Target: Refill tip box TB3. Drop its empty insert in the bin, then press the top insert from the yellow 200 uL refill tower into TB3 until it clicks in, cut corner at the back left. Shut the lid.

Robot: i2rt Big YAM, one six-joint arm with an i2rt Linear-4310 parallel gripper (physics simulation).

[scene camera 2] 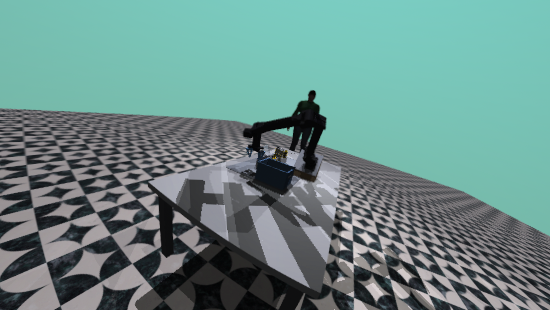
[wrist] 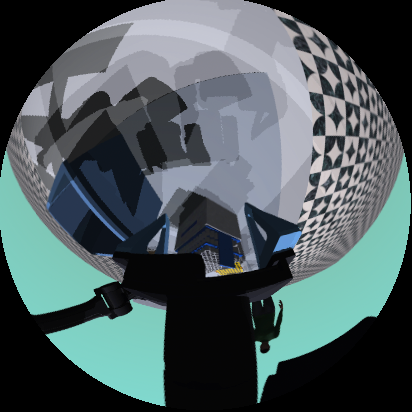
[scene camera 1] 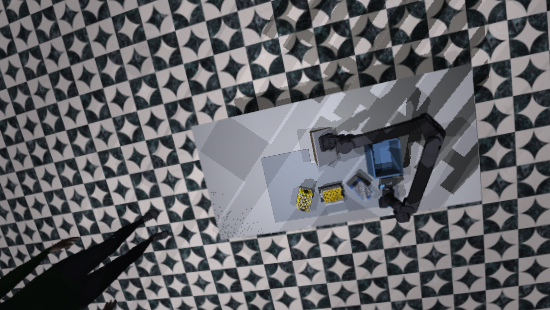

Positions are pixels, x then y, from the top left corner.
My gripper [wrist: 204,211] is open, with nothing in its grasp. Also in view: a blue-grey tip box [wrist: 211,230].
